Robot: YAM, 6 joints.
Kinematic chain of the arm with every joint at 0, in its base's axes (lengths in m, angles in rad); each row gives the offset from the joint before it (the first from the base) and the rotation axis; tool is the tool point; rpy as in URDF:
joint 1: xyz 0 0 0.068 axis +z
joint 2: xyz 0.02 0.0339 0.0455 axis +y
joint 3: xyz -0.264 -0.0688 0 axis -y
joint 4: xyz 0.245 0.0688 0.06 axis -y
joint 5: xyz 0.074 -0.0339 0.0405 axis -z
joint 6: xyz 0.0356 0 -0.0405 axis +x
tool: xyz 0 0 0 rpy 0 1.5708 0
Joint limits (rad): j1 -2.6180..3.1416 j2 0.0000..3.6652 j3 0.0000..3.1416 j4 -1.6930..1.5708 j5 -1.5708..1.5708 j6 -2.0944..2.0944
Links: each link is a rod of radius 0.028 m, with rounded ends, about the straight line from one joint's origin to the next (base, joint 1, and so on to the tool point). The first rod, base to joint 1, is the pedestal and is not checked.
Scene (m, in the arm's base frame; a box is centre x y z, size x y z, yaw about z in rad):
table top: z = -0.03
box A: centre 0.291 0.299 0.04 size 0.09 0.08 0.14 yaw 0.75
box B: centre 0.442 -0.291 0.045 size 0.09 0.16 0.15 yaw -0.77
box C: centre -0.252 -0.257 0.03 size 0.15 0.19 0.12 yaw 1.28
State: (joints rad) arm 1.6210 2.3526 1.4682 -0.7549 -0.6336 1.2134
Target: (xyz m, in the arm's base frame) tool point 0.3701 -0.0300 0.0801
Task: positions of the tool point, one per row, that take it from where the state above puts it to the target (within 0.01 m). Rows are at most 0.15 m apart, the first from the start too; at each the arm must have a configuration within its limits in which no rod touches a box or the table.
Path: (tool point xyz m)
1: 0.0786 0.4088 0.1061
2: 0.1953 0.3738 0.1683
3: 0.2910 0.2990 0.2318
4: 0.3584 0.1981 0.1770
5: 0.3851 0.0827 0.1261
6: 0.3701 -0.0300 0.0801

